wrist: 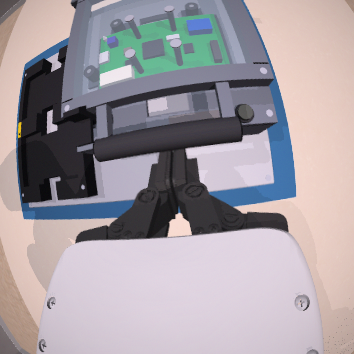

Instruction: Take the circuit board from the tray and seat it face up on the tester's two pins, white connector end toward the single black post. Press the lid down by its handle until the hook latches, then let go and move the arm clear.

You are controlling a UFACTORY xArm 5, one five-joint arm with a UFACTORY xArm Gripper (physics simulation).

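Frame: origin at the arm's base, x ahead, y left, z up, level; metres.
Seen in the pictures: gripper, fingertip midpoint: (175, 159).
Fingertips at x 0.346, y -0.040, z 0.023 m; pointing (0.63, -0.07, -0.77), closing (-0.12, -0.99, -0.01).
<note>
A point is followed by its place in that frame.
The green circuit board (202, 55) is face up under the clear window of the tester's grey lid (165, 83) @(z 0.051, x 0.390, y -0.049 m), its white connector (116, 75) @(z 0.032, x 0.423, y -0.012 m) at the lower left, near a dark round post (91, 73). Pins on the lid stand over the board. The lid's black bar handle (167, 139) @(z 0.053, x 0.355, y -0.041 m) runs across the view's middle. My gripper (175, 159) @(z 0.023, x 0.346, y -0.040 m) is shut and empty, its fingers at the handle's near edge; their very tips are hidden by the handle, and contact cannot be told. Whether the hook is latched cannot be told. The tray does not show.
A black stepped block (37, 167) @(z -0.027, x 0.393, y 0.156 m) with white gaps and a yellow mark stands along the tester's left side. A dark round knob (244, 113) @(z 0.020, x 0.367, y -0.099 m) is right of the handle. The tester's pale plate (235, 175) @(z -0.039, x 0.319, y -0.090 m) lies on a blue base (285, 177) @(z -0.044, x 0.302, y -0.150 m), with the light table (322, 150) @(z -0.046, x 0.320, y -0.215 m) around it.
</note>
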